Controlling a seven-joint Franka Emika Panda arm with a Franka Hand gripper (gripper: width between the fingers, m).
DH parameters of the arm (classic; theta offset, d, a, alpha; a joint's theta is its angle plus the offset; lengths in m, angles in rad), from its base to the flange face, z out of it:
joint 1: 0 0.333 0 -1.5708
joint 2: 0 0 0 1.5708
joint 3: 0 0.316 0.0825 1.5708
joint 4: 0 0 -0.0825 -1.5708
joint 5: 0 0.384 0 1.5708
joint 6: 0 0 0.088 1.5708
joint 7: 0 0.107 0 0
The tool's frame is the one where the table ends.
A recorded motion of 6 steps. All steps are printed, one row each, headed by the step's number.
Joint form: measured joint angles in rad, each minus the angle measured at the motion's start. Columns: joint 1, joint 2, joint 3, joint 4, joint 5, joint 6, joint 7.
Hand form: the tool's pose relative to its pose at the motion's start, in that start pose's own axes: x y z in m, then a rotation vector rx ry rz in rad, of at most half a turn. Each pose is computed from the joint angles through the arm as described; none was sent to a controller.
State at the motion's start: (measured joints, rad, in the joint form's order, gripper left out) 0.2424 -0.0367 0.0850 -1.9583 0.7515 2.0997 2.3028
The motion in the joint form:
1: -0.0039 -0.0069 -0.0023 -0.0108 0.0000 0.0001 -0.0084
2: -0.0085 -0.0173 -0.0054 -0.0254 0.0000 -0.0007 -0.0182
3: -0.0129 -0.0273 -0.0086 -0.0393 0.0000 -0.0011 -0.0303
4: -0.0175 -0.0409 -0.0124 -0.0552 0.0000 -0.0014 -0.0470
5: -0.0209 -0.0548 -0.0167 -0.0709 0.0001 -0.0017 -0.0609
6: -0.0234 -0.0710 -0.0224 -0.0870 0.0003 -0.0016 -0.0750
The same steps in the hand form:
1: 0.0039 -0.0018 -0.0015 0.0024 0.0007 -0.0014
2: 0.0089 -0.0034 -0.0038 0.0049 0.0017 -0.0030
3: 0.0138 -0.0051 -0.0061 0.0077 0.0023 -0.0070
4: 0.0190 -0.0061 -0.0095 0.0115 0.0014 -0.0160
5: 0.0240 -0.0066 -0.0129 0.0151 0.0004 -0.0229
6: 0.0290 -0.0067 -0.0174 0.0197 -0.0026 -0.0307

